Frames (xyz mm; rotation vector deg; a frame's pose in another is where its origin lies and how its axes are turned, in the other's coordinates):
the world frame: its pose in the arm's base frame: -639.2 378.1 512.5 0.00 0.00 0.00
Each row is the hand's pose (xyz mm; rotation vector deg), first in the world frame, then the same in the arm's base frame.
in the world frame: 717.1 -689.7 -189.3 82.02 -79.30 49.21
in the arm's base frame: 77.9 -311.6 323.2 82.02 -79.30 49.21
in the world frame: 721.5 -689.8 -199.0 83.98 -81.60 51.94
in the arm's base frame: 82.3 -311.7 313.5 83.98 -81.60 51.94
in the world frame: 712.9 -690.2 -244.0 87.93 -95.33 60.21
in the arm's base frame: 73.7 -312.1 268.5 87.93 -95.33 60.21
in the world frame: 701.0 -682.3 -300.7 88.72 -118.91 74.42
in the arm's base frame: 61.8 -304.2 211.8 88.72 -118.91 74.42
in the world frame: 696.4 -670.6 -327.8 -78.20 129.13 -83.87
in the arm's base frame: 57.2 -292.5 184.7 -78.20 129.13 -83.87
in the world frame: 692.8 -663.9 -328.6 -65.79 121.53 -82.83
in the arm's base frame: 53.6 -285.8 183.9 -65.79 121.53 -82.83
